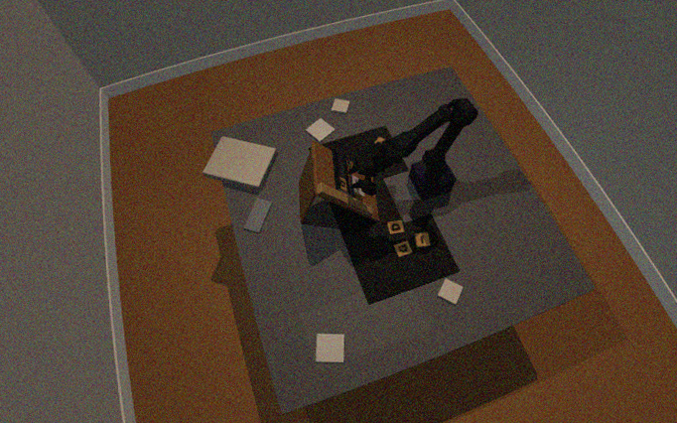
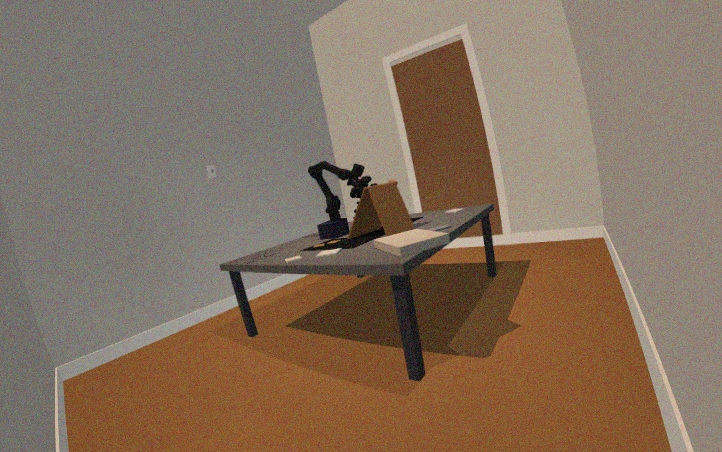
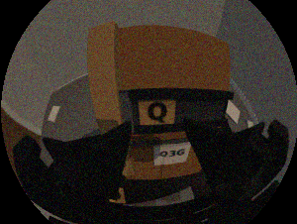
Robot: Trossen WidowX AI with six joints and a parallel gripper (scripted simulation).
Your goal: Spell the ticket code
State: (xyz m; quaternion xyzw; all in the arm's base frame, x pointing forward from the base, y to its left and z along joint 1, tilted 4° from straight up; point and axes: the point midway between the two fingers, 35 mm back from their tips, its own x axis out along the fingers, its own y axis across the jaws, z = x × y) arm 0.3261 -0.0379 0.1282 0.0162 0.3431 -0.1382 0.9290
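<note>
My gripper tip is now 26 cm past the letter tile, 24 cm to the left of it and 19 cm above it. The rest, counted from my gripper tip: black mat 20 cm below, 15 cm behind, 5 cm to the left; then grey slab 38 cm ahead, 19 cm below, 10 cm to the right; then white ticket 10 cm below, 5 cm behind, 3 cm to the right.
</note>
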